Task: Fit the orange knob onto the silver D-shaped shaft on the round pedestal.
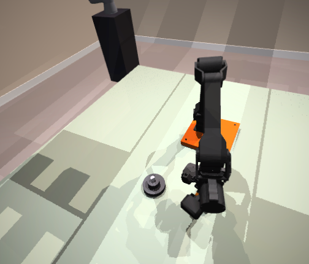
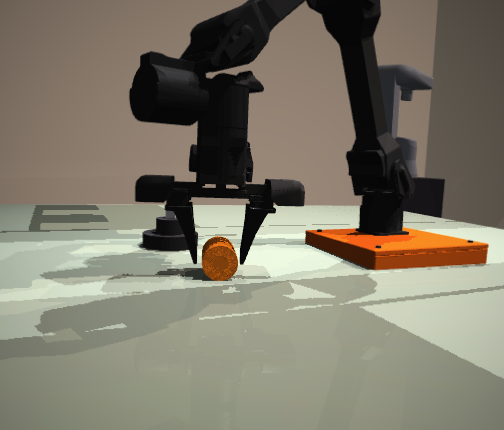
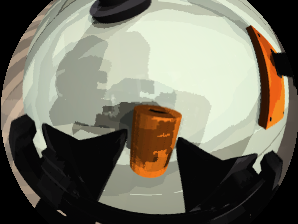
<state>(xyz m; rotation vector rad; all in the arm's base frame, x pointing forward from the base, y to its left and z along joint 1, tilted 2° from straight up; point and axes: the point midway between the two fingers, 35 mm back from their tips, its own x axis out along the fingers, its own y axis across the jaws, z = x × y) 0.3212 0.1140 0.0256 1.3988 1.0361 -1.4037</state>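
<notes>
My gripper tip is now 10 mm to the right of the orange knob and 10 mm below it. Round my gripper tip: round pedestal: 20 mm ahead, 180 mm to the right, 20 mm above.
</notes>
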